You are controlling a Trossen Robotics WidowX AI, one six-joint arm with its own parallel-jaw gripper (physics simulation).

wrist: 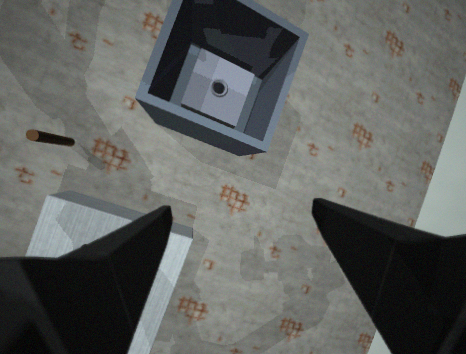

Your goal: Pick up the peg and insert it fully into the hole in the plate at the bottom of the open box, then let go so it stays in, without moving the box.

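Places are measured from the arm's base along level axes (x ahead, y left, z up), in centimetres.
Pixels of known places: gripper, fingertip midpoint: (242, 209).
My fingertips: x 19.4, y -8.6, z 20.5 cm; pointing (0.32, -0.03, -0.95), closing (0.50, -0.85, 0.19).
Observation:
For each thing: its top centre in the pictures, then the offset to it from my fingertips. Level surfaces: height alone.
- peg, top centre: (32, 135) dx -4.8, dy +22.2, dz -17.9 cm
- open box, top centre: (229, 62) dx +13.5, dy +5.1, dz -12.1 cm
- pale plate, top centre: (219, 87) dx +13.5, dy +5.1, dz -19.8 cm
- grey surface, surface height: dz -25.9 cm
The peg (53, 138) is at the left of the wrist view. It is a thin dark rod with a brown end face, and it appears to stand upright on the patterned surface. The open box (200, 120) is blue-grey and sits at the upper middle, with part of its far rim cut off by the view. At its bottom lies a pale plate (235, 107) with a round hole in a raised ring at its middle; no peg shows in it. My gripper (242, 209) is wide open and empty, with its fingertips below the box and to the right of the peg in the view.
A silvery metal block (82, 220) lies at the lower left, below the peg in the view and partly hidden by the left finger. The grey surface (280, 215) has rust-coloured marks. A pale area (450, 165) borders it at the right edge.

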